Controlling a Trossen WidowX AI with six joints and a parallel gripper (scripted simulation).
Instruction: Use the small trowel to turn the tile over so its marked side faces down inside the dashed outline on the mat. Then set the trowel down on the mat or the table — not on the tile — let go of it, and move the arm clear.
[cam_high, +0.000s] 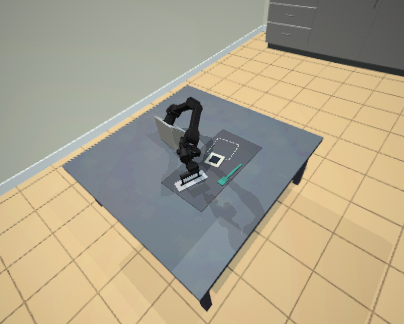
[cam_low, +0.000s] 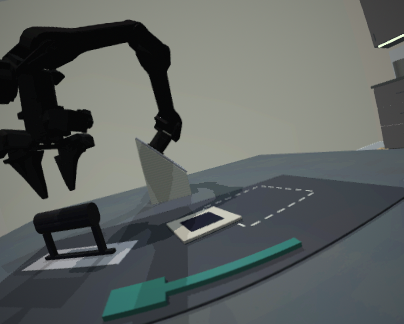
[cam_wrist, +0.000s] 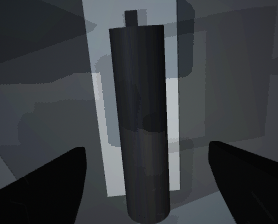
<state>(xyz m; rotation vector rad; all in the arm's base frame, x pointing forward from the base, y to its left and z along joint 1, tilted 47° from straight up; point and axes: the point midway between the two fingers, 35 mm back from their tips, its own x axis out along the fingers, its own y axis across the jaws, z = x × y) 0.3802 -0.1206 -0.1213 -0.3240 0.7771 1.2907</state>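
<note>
The black handled tool lies 8 cm below my gripper tip, 2 cm to the left of it and 1 cm ahead of it. Round my gripper tip: dark mat 19 cm to the left, 13 cm below, 2 cm ahead; then teal trowel 17 cm to the left, 16 cm ahead, 11 cm below; then white tile 22 cm to the left, 11 cm below.
</note>
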